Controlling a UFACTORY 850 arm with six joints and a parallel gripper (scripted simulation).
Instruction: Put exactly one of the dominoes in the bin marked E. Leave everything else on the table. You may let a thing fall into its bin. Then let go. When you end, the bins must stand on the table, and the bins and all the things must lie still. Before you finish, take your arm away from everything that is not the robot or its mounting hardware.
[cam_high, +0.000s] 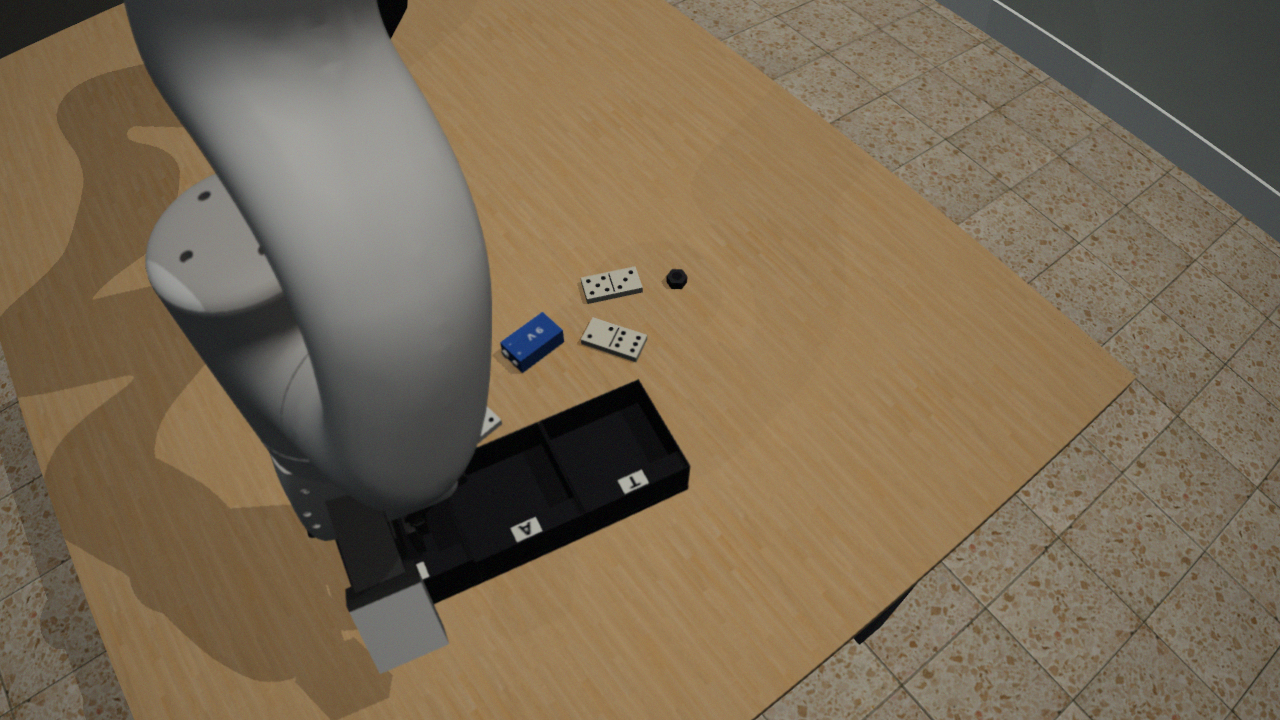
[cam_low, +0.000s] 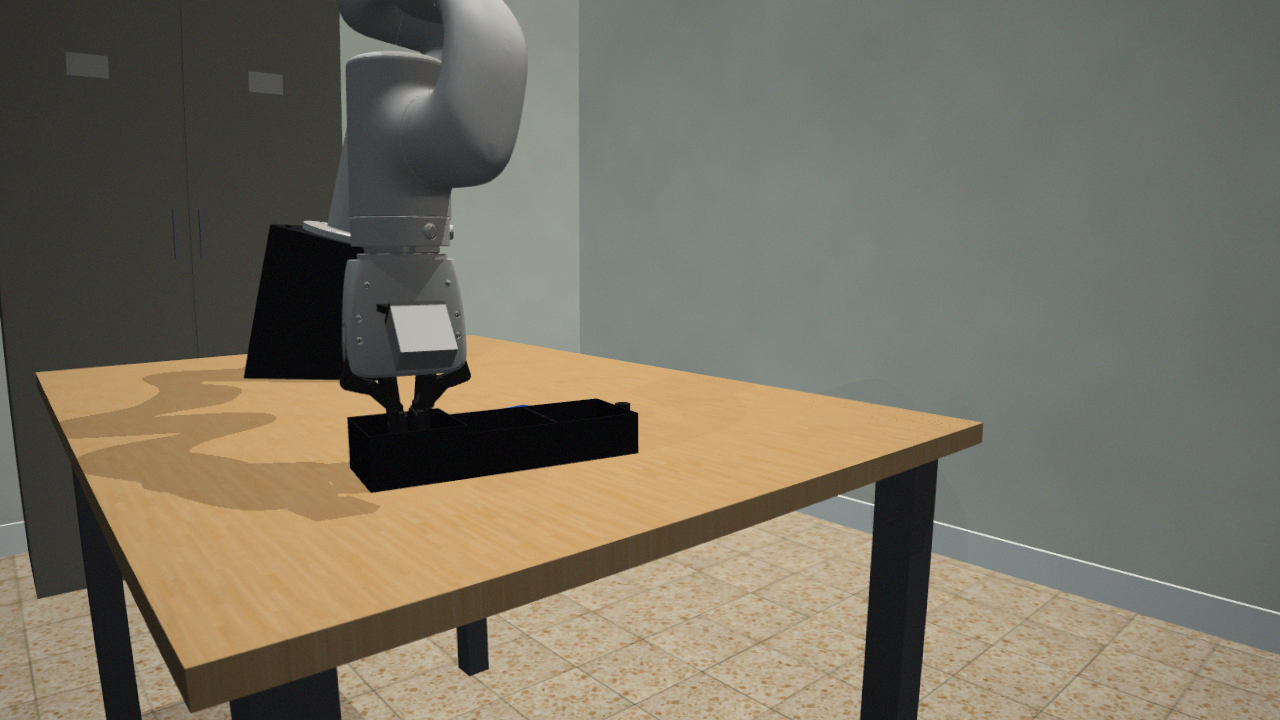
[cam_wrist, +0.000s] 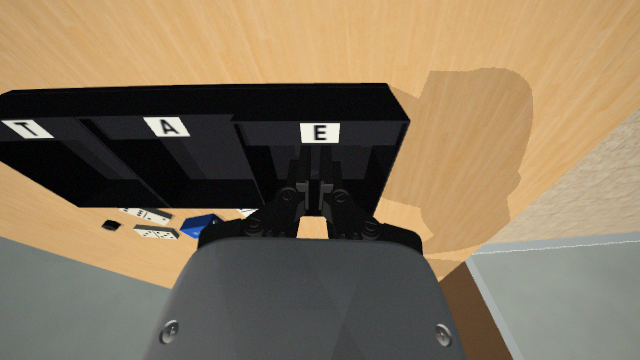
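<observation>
Now: hand 80 mm to the right of the black three-part tray, 10 mm short of it and 10 mm above it. Round my hand: blue 9V battery (140 mm to the left, 120 mm behind, 30 mm below); small black nut (290 mm to the left, 140 mm behind, 30 mm below).
</observation>
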